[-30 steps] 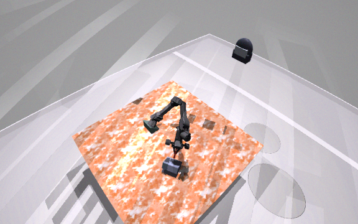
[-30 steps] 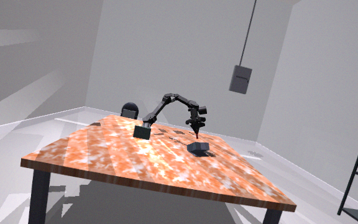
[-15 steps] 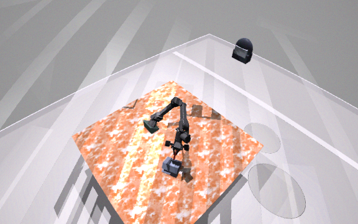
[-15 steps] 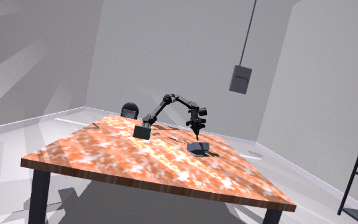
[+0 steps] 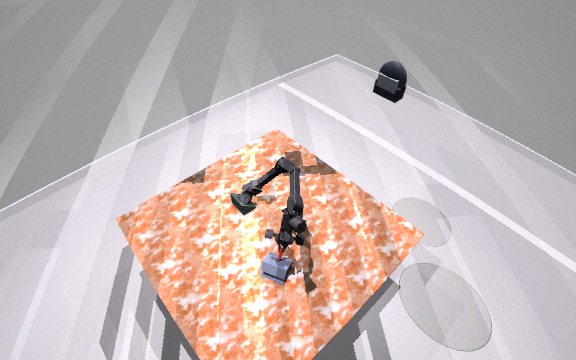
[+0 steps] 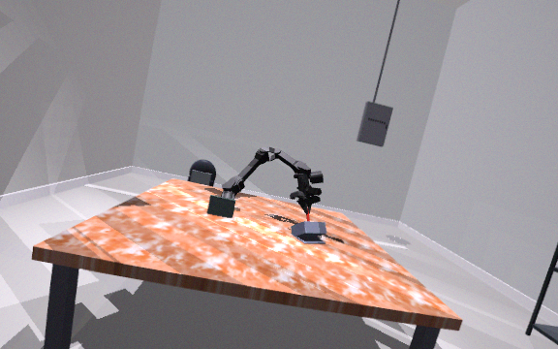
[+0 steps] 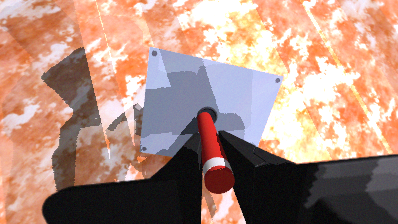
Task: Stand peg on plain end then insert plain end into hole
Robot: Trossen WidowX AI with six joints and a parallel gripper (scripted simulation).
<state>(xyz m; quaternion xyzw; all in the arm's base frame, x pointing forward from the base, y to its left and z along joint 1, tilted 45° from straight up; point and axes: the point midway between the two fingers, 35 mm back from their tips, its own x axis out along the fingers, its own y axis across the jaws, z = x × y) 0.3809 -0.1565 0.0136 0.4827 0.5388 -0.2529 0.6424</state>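
Now: gripper tip 1 cm to the right of the red peg and 1 cm below it. From my gripper tip the other things lie so: grey sloped panel: 1 cm ahead, 4 cm to the right, 7 cm below.
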